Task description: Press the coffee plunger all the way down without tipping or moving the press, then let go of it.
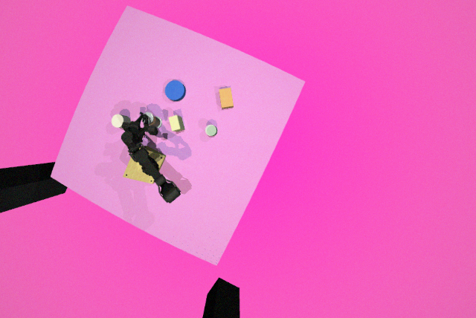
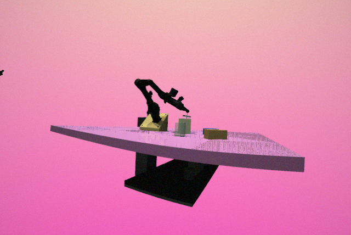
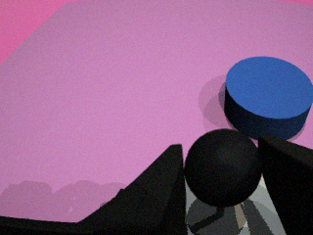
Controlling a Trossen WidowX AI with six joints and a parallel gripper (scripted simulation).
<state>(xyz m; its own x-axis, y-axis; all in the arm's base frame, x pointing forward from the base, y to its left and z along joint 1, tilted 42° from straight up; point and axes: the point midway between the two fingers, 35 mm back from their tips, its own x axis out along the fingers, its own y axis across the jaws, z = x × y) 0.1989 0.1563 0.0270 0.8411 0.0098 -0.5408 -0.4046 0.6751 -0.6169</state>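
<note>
The coffee press lies 10 mm behind my gripper tip, 10 mm to the left of it and 90 mm below it. Round my gripper tip: blue cylinder: 210 mm ahead, 20 mm to the right, 160 mm below; orange block: 320 mm ahead, 310 mm to the right, 150 mm below; pale green cylinder: 110 mm ahead, 340 mm to the right, 140 mm below.
</note>
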